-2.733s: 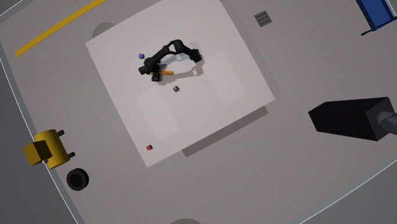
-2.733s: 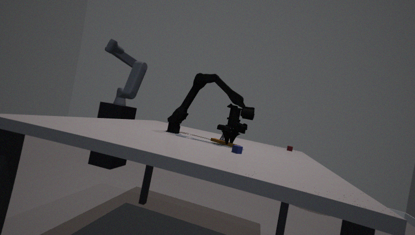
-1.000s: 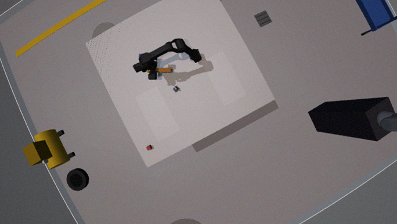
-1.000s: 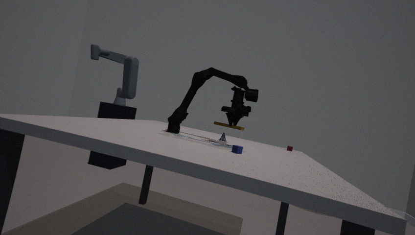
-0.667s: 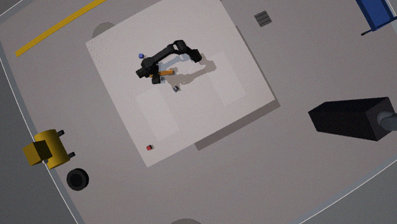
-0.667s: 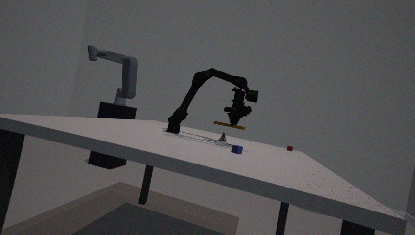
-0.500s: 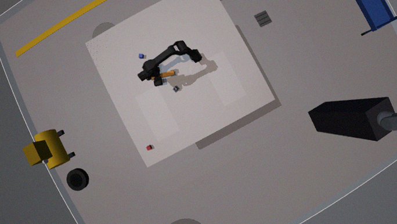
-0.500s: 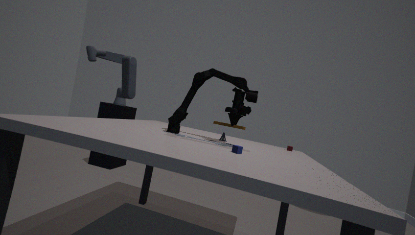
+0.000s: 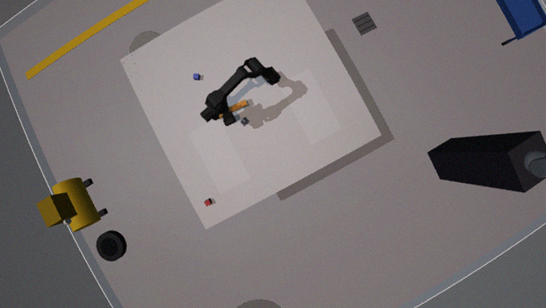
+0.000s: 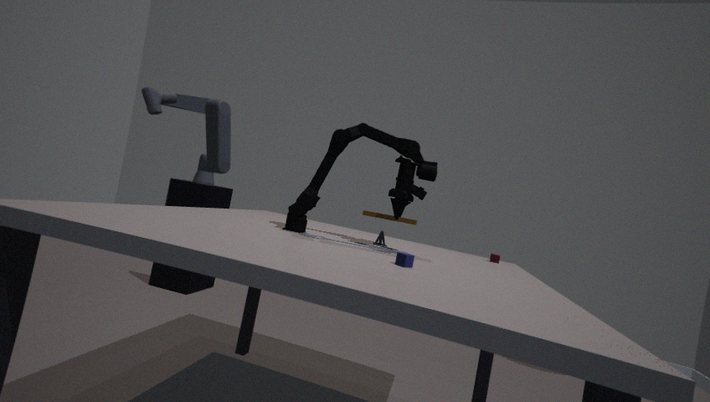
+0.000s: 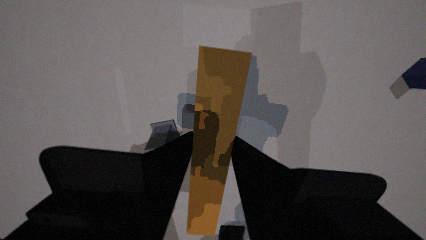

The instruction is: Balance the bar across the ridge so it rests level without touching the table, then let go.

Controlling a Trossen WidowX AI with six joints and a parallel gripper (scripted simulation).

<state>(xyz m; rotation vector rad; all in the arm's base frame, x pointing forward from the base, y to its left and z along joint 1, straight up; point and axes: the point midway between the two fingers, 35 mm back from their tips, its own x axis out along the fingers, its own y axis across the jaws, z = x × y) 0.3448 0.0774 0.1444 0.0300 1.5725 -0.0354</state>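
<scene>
Now: gripper tip 6 cm past the ridge, 8 cm to the right of it and 6 cm above it. From my gripper tip the other things lie so: orange bar (3 cm behind); blue cube (8 cm ahead, 33 cm to the right, 9 cm below); red cube (40 cm ahead, 42 cm to the left, 9 cm below).
</scene>
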